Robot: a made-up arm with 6 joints.
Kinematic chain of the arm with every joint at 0, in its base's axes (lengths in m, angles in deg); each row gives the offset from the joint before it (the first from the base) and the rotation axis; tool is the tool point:
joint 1: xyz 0 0 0.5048 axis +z
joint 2: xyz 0 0 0 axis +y
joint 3: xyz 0 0 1.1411 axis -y
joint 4: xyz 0 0 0 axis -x
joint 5: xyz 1.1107 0 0 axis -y
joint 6: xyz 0 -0.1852 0 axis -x
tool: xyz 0 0 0
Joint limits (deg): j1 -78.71..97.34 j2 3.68..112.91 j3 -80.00..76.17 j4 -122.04..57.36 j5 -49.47..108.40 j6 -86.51..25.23
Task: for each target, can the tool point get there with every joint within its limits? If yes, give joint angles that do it. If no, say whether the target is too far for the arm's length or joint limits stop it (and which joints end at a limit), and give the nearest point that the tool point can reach.
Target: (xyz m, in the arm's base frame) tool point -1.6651 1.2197 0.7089
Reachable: no: joint limits stop it (at a limit: joint 1, joint 4) | nearest point -0.2792 1.3982 0.7089 | short by 1.397 m
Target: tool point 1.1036 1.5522 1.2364
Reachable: yes | joints 59.73 43.66 42.52 -22.81 -11.62 -52.80
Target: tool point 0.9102 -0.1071 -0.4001
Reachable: yes | joints 4.81 80.80 -19.61 -8.74 -12.94 -77.28
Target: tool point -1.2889 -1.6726 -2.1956
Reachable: no: too far | nearest point 0.0563 -1.2278 -1.0379 | short by 1.830 m
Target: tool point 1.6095 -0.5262 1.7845
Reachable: yes | joints -18.40 32.49 58.31 -92.70 88.88 -58.15
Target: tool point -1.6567 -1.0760 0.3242
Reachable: no: joint limits stop it (at a limit: joint 1) | nearest point -0.0385 -0.7530 0.3242 | short by 1.650 m
